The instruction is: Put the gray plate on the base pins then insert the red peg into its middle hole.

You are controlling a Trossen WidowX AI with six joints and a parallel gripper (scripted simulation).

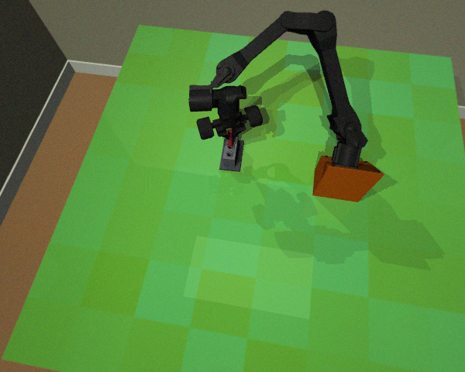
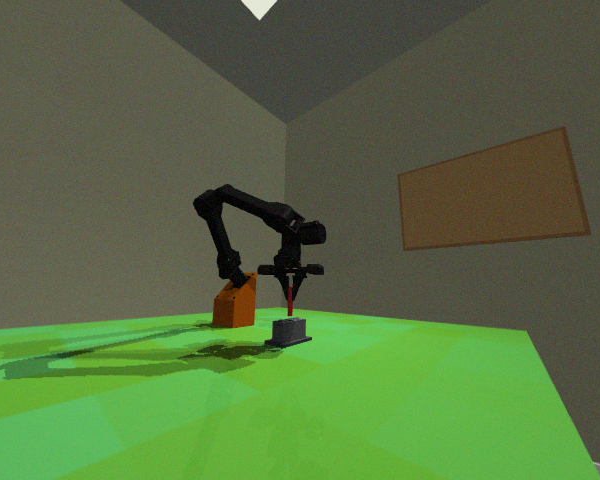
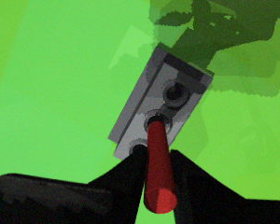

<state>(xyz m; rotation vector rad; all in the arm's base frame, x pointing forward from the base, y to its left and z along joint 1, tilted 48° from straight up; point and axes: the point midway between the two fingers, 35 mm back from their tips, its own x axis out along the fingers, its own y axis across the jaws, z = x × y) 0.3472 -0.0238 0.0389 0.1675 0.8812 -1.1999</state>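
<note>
The gray plate is 6 cm below my gripper tip. The rest, counted from my gripper tip: red peg (right at my gripper tip).
</note>
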